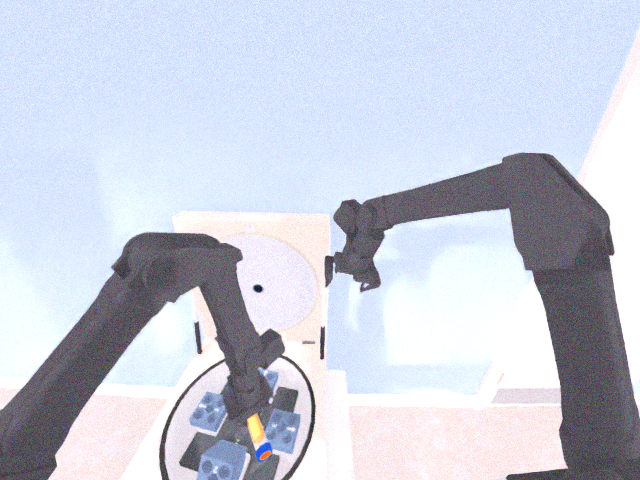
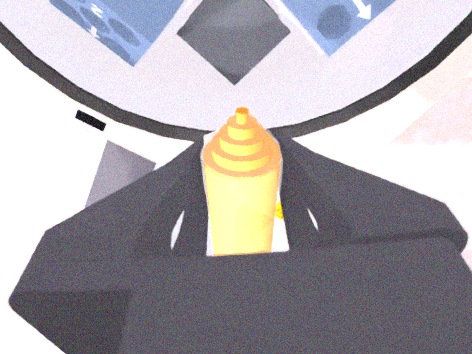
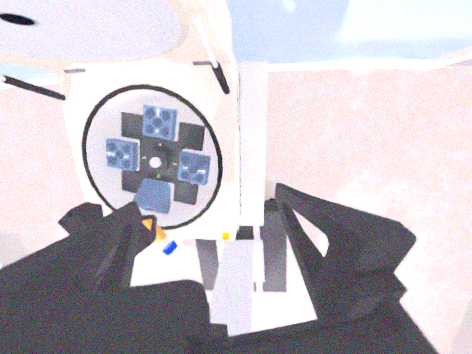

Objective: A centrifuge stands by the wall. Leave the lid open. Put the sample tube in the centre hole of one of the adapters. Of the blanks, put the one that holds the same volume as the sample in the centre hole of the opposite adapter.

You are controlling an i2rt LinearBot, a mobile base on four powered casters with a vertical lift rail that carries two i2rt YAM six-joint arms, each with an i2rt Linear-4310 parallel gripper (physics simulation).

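Places are measured from the left arm's base along level axes (x ahead, y left, z up), in centimetres.
Where they show: left gripper, between the fingertips: (image 1: 252, 420) (image 2: 240, 149) (image 3: 151, 219); right gripper, between the fingertips: (image 1: 343, 288) (image 3: 208, 198).
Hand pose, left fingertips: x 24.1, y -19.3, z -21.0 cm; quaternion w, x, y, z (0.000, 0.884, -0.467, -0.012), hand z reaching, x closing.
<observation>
Things, the pixels of their centre, and the offset from my left fingertips. "spot": a spot on its surface instead.
- tube, middle of its body: (image 2: 242, 229) (image 3: 156, 232) (image 1: 256, 429) dy -1.7, dx -2.8, dz +1.4 cm
- white box-like strip, a spot on its surface: (image 3: 252, 150) spot: dy -24.9, dx +9.5, dz -41.6 cm
- small yellow label, a spot on its surface: (image 3: 226, 236) spot: dy -15.2, dx -15.4, dz -15.9 cm
The centrifuge (image 1: 308, 382) (image 3: 227, 200) has its lid (image 1: 289, 263) (image 3: 100, 35) open. Inside, blue adapters sit on the dark rotor: one at the left (image 1: 209, 410) (image 3: 120, 155), one at the right (image 1: 284, 428) (image 3: 194, 167), one at the back (image 3: 160, 120), and a front one (image 1: 224, 452) (image 3: 155, 195) that is tilted. My left gripper (image 1: 251, 414) (image 2: 240, 149) is shut on a tube (image 1: 255, 428) (image 2: 241, 210) (image 3: 159, 231) with yellow contents and a blue cap, held slanted above the bowl's front rim. My right gripper (image 1: 345, 285) (image 3: 208, 198) is open and empty. The blanks do not show.
A white box-like strip (image 1: 338, 423) (image 3: 252, 150) runs along the centrifuge's right side. A pale grey panel with darker grey strips (image 3: 275, 260) lies in front of it. A small yellow label (image 3: 226, 236) is on the centrifuge's front. The lid's dark struts (image 3: 220, 77) stand at its hinge side.
</observation>
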